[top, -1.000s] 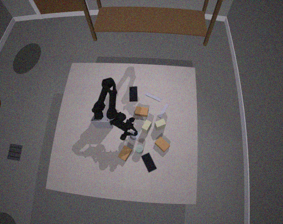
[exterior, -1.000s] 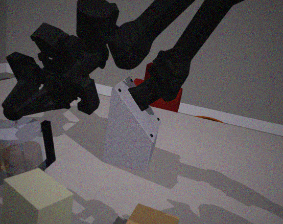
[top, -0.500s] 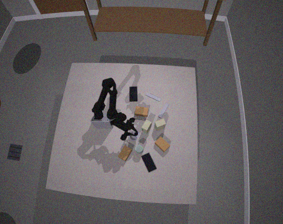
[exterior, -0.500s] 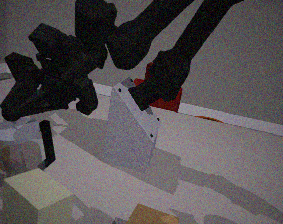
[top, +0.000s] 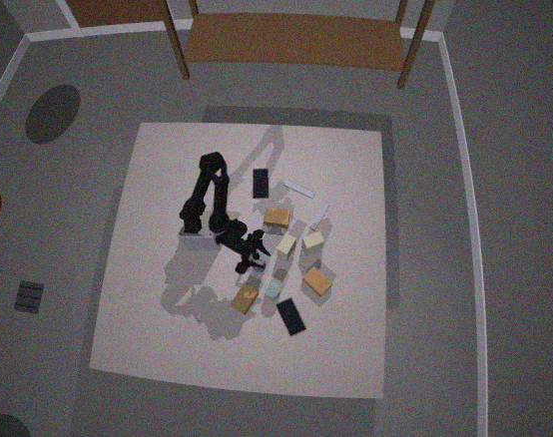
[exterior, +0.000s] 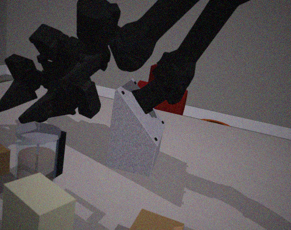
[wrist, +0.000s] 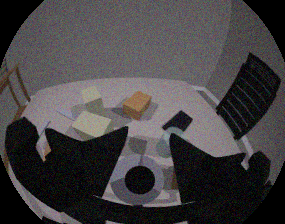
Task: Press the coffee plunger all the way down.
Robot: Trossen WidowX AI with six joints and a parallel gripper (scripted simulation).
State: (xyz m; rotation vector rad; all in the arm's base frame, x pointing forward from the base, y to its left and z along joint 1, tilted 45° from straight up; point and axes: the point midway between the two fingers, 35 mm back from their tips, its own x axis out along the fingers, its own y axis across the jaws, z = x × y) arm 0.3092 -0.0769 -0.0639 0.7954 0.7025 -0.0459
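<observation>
Right now the coffee press is 90 mm below my gripper tip, 60 mm behind it and 20 mm to the left of it. Also, from my gripper tip: pale round disc: 130 mm below, 90 mm to the right, 30 mm ahead.
</observation>
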